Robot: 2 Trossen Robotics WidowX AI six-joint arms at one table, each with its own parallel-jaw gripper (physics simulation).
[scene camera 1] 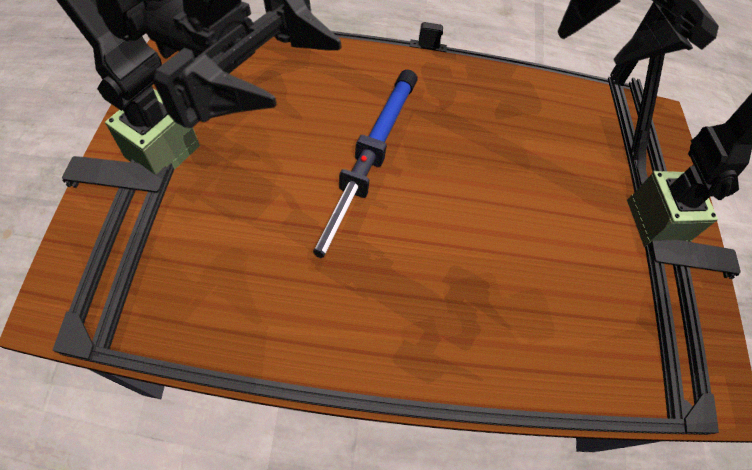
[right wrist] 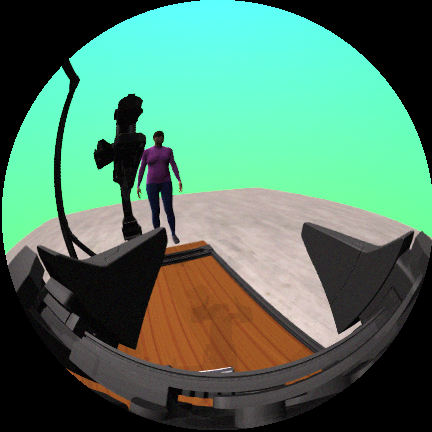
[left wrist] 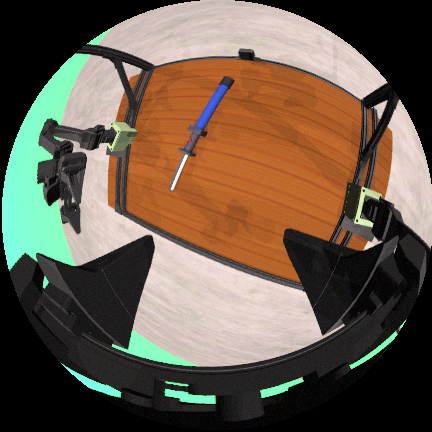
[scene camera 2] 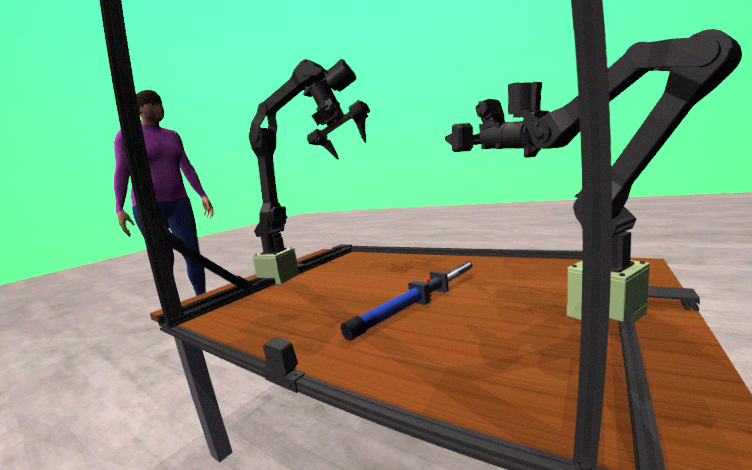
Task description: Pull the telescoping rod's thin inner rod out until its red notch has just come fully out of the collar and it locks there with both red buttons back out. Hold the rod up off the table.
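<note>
The telescoping rod lies on the table: a blue outer tube (scene camera 1: 390, 113) (scene camera 2: 392, 306) (left wrist: 213, 107) with a black end cap, a dark collar (scene camera 1: 362, 161) (scene camera 2: 435, 284) (left wrist: 190, 144) between two square flanges, and a thin silver inner rod (scene camera 1: 337, 218) (scene camera 2: 459, 270) (left wrist: 179, 172). One red button (scene camera 1: 363, 158) shows on the collar; the other side is hidden. No red notch shows on the inner rod. My left gripper (scene camera 1: 590, 57) (scene camera 2: 351, 149) (left wrist: 219, 239) is open and empty, high above the table. My right gripper (scene camera 1: 306, 75) (right wrist: 236, 232) is open and empty, raised and roughly level.
A small black block (scene camera 1: 430, 36) (scene camera 2: 281, 357) stands on the table's edge rail, beyond the capped end. A dark upright post (scene camera 2: 590, 221) crosses scene camera 2's view before the right arm. A person (scene camera 2: 160, 160) (right wrist: 159, 167) stands behind the left arm.
</note>
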